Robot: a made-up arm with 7 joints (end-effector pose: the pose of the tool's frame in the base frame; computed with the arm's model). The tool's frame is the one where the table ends.
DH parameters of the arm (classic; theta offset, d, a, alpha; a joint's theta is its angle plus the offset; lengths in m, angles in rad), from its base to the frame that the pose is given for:
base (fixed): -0.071 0 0 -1.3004
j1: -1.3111 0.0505 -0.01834 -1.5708
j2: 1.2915 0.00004 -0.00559 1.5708
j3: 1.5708 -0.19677 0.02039 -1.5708
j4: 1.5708 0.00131 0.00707 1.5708
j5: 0 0.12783 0.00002 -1.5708
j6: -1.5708 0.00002 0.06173 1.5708
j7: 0 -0.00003 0 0
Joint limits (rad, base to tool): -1.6..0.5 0..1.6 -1.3..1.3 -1.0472..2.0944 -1.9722..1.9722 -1.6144..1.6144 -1.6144..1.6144
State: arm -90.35 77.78 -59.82 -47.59 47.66 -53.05 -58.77
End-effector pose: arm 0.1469 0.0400 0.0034 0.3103 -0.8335 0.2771 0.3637
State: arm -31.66 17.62 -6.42 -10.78 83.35 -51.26 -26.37
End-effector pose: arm 0.2258 0.0124 -0.1247 0.3782 0.7894 -0.3259 -0.3572
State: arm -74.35 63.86 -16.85 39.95 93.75 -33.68 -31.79
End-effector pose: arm 0.3299 0.2159 0.0378 0.2081 0.9429 0.2290 -0.1234
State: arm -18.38 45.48 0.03 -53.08 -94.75 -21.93 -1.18
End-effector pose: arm 0.1491 0.1004 -0.0131 0.7381 -0.4496 -0.3132 -0.3937
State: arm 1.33 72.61 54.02 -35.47 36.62 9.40 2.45
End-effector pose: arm 0.1281 0.1965 0.0859 0.4467 0.7833 -0.3152 0.2960
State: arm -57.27 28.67 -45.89 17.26 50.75 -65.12 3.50
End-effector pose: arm 0.2428 -0.0290 -0.1390 0.3778 0.4575 -0.5548 -0.5832
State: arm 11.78 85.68 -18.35 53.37 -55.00 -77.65 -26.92
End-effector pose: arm 0.0989 0.3544 -0.0630 0.8464 0.4978 0.0193 -0.1880
